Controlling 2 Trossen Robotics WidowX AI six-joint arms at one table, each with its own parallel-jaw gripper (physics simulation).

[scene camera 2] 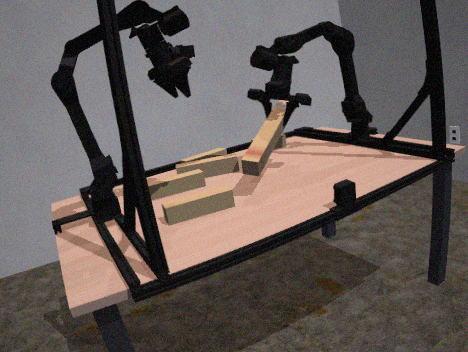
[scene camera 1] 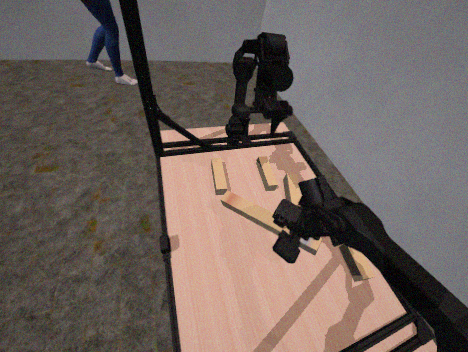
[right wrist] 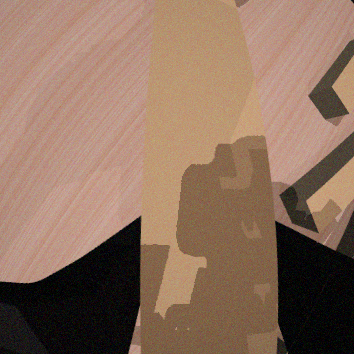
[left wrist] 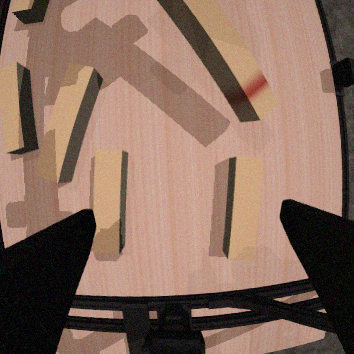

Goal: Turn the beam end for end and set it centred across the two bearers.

Labels:
The left gripper is open, holding nothing. The right gripper holds a beam; nothing else touches it.

